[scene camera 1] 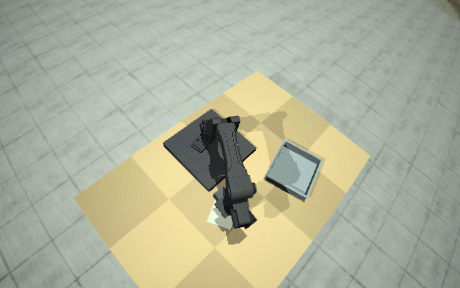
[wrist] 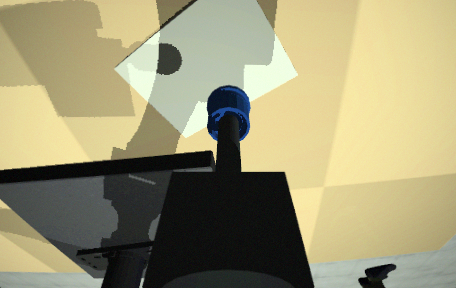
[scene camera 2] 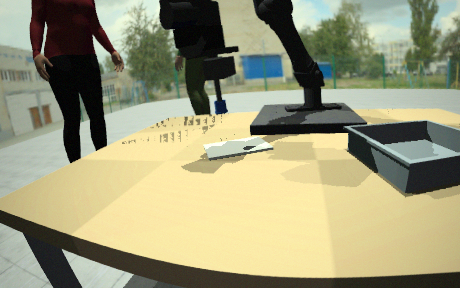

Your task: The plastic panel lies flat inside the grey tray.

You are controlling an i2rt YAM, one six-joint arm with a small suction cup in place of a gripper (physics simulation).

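Places are measured from the arm's base along level axes (x down, y left, z ahead), in centimetres.
Pixels of known places: hand, tool point: (wrist: 228,105) (scene camera 2: 221,112); arm's base, link origin: (scene camera 1: 207,136) (wrist: 129,254) (scene camera 2: 313,108).
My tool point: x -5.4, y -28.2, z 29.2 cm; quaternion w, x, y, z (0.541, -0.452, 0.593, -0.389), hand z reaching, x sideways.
Ahead of a thing's pixels: the offset from my tool point to its top centre. Level surfaces: height alone.
The plastic panel {dx +8.3, dy +2.5, dz -0.8 cm} (scene camera 1: 220,218) (scene camera 2: 230,149) (wrist: 215,40) is a thin, pale rectangle lying flat on the table, outside the tray; the arm partly covers it in scene camera 1. The grey tray {dx +3.9, dy +39.6, dz +15.8 cm} (scene camera 1: 306,176) (scene camera 2: 430,176) is open-topped and stands to the right of the panel, with a shadow across part of its floor. My gripper, a blue suction cup (scene camera 2: 220,106) (wrist: 228,112), is open, with nothing on it. It hangs in the air, apart from the panel, and overlaps the panel's near edge in the wrist view. The cup is hidden in scene camera 1.
The arm's black base plate (scene camera 1: 187,150) (scene camera 2: 280,128) (wrist: 60,210) lies on the table {dx +8.9 cm} (scene camera 1: 120,215) (scene camera 2: 200,215), close to the panel and left of the tray. The tray's raised walls face the panel side. Two people stand beyond the table in scene camera 2.
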